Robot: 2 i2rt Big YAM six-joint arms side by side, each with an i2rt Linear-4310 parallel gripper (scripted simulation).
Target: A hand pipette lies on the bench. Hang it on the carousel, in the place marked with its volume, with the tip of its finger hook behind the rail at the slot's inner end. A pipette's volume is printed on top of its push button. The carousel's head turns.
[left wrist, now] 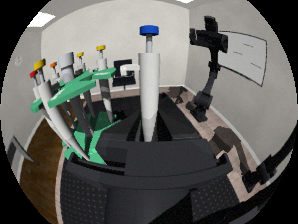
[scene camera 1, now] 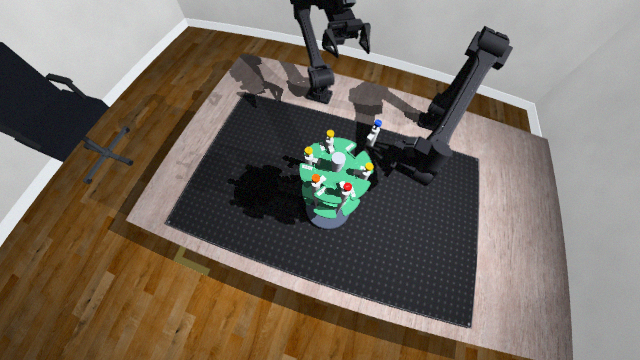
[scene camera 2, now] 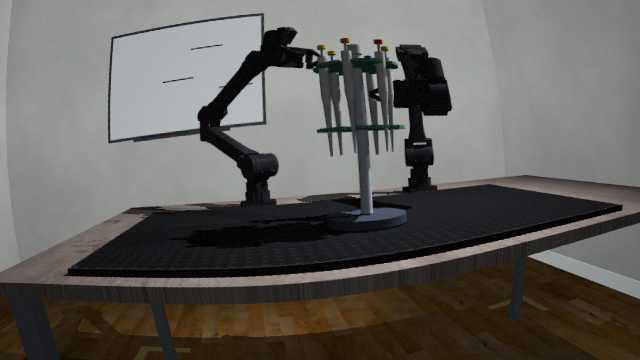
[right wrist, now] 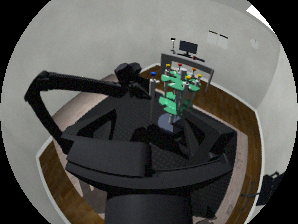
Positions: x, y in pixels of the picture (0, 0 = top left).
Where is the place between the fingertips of my left gripper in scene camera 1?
367, 143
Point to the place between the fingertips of my left gripper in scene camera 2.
369, 94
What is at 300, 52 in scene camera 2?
My right gripper.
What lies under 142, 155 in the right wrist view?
My right gripper.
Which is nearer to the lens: the yellow-button pipette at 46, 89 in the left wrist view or the blue-button pipette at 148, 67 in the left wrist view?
The blue-button pipette.
